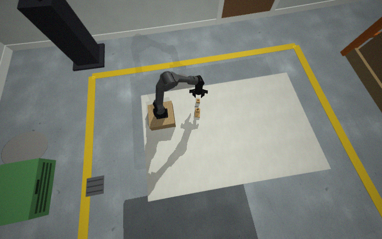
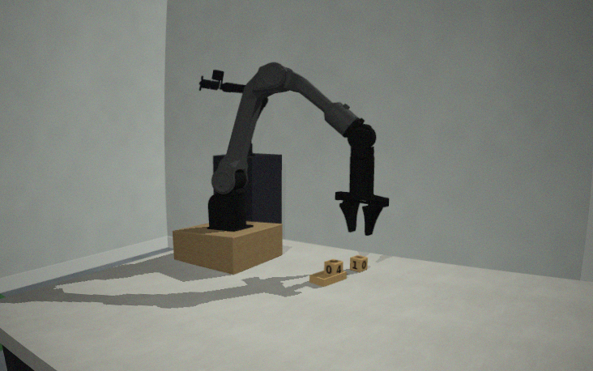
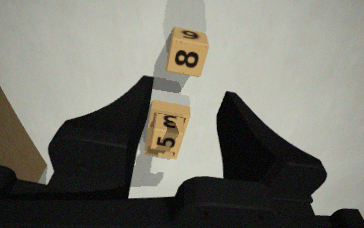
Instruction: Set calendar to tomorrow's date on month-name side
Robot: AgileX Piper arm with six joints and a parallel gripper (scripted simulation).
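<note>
Right now my hand is 8 cm above the wooden number cube. Also, from my hand: wooden tray (3 cm behind, 11 cm to the right, 9 cm below).
</note>
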